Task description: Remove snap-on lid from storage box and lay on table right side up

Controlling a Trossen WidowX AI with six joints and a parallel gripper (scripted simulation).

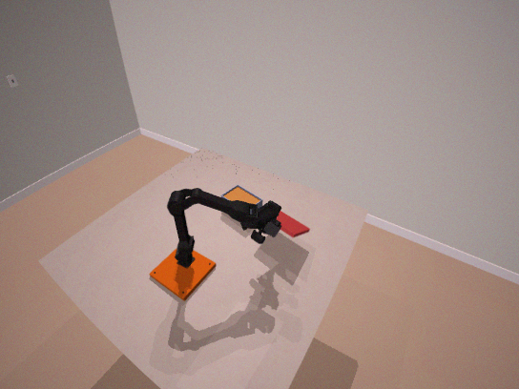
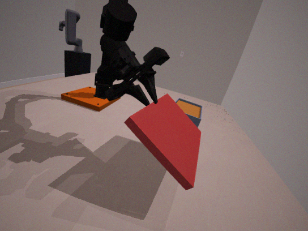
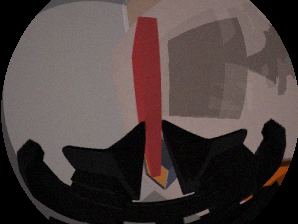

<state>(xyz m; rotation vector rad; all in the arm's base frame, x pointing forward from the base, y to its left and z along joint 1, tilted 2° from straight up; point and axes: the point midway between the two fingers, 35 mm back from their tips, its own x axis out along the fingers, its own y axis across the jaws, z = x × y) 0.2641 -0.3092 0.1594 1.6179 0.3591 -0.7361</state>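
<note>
Right now the red lid is 70 mm ahead of my gripper tip, 20 mm to the right of it and 40 mm below it. The rest, counted from my gripper tip: storage box 150 mm ahead, 260 mm to the left, 110 mm below.
</note>
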